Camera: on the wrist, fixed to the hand. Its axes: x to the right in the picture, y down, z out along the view.
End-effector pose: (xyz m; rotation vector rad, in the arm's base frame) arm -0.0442 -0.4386 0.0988 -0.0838 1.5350 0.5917
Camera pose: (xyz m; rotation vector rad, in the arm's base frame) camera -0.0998 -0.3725 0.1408 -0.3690 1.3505 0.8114
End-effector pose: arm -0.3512 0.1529 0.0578 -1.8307 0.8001 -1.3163
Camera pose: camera -0.3818 0.1115 -0.0233 -2.1679 1.0066 -1.1987
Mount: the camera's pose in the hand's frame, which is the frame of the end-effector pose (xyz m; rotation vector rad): -0.0155 0.0925 -0.0208 -0.3525 -0.0632 -0.0514
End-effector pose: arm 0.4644 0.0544 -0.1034 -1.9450 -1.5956 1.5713
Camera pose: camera 0.5389 0.0135 -0.1482 1.9330 1.9682 -1.3658
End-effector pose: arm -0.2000 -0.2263 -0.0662 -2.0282 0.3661 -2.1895
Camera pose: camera -0.2254 -0.3094 -0.1072 2.1098 -0.6860 2.0320
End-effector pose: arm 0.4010 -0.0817 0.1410 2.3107 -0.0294 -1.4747
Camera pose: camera 0.4301 -0.1567 0.1934 1.9950 0.2540 -1.4449
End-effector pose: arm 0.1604 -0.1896 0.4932 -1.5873 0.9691 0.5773
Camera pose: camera 0.0724 -0.2079 0.4592 -1.8866 0.8069 0.7900
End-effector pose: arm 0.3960 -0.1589 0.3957 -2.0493 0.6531 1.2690
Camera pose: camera 0.3380 -0.2354 0.3933 -2.2769 0.3635 1.4966
